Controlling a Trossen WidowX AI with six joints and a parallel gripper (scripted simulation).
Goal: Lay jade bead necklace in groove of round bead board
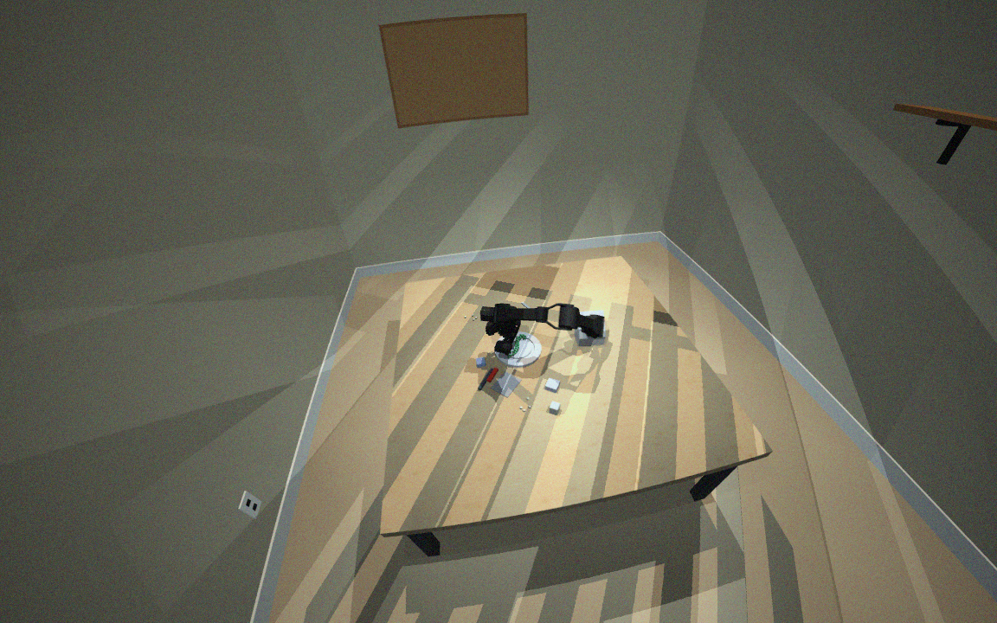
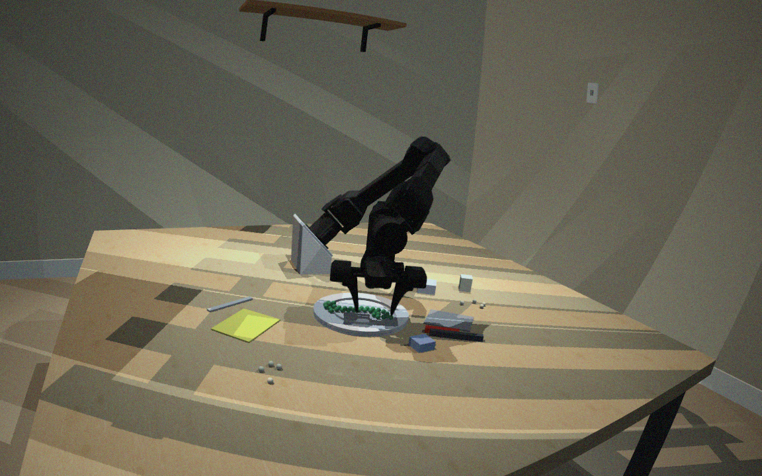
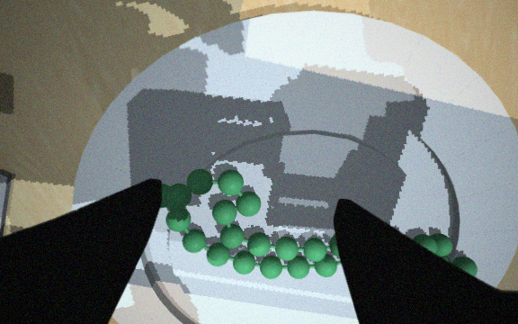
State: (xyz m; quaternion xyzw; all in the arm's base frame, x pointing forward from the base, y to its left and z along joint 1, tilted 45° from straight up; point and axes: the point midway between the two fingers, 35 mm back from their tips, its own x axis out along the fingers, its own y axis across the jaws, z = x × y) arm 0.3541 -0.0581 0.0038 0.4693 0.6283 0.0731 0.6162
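The round grey bead board lies 40 mm behind my gripper tip, 10 mm to the right of it and 10 mm below it. Round my gripper tip: grey plate (160 mm to the left, 60 mm ahead, 20 mm below); blue block (130 mm ahead, 30 mm to the left, 10 mm below); red and black pen (110 mm to the left, 110 mm ahead, 20 mm below).
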